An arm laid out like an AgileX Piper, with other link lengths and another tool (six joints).
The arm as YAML. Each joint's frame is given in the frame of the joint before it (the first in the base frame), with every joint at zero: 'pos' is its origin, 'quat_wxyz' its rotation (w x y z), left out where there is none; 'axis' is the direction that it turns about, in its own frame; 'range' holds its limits. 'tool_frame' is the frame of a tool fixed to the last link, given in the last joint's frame.
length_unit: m
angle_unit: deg
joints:
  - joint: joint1
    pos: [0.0, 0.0, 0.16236]
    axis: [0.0, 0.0, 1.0]
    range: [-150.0, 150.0]
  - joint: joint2
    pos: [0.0, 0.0, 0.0]
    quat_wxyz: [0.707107, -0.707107, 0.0, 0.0]
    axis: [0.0, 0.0, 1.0]
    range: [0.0, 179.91]
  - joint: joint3
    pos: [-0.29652, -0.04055, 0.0]
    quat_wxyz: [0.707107, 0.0, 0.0, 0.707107]
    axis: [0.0, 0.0, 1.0]
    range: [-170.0, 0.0]
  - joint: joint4
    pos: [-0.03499, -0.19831, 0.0]
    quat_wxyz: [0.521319, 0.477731, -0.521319, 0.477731]
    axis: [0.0, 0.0, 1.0]
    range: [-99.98, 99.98]
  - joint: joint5
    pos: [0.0, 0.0, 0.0]
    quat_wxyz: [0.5, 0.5, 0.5, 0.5]
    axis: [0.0, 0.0, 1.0]
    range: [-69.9, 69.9]
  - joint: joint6
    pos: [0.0, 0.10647, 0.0]
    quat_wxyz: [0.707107, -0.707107, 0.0, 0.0]
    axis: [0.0, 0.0, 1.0]
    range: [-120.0, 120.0]
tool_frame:
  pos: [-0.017, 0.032, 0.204]
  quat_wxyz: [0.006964, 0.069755, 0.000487, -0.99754]
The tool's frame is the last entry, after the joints.
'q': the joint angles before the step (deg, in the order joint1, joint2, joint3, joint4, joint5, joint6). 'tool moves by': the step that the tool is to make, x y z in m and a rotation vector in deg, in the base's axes. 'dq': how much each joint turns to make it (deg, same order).
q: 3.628, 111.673, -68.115, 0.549, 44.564, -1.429
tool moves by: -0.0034, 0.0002, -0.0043, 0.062, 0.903, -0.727
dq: 0.000, 0.720, -0.007, 0.051, 0.179, 0.701
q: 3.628, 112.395, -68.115, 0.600, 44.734, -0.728
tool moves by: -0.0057, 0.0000, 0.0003, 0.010, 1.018, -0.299
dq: 0.004, -0.065, -0.071, 0.051, 1.149, 0.282
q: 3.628, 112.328, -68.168, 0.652, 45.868, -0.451
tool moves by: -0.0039, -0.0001, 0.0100, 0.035, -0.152, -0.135
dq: 0.006, -1.799, -0.037, 0.000, 1.681, 0.157
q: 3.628, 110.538, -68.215, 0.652, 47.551, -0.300
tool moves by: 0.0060, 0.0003, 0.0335, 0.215, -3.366, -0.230
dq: -0.002, -5.039, -1.752, -0.065, 3.416, 0.297
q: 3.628, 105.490, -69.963, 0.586, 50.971, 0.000
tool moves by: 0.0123, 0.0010, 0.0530, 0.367, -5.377, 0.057
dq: 0.007, -6.177, -5.271, -0.002, 6.059, 0.007
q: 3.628, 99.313, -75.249, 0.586, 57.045, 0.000
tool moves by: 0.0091, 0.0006, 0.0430, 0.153, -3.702, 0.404
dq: -0.005, -3.219, -6.614, 0.001, 6.133, -0.362
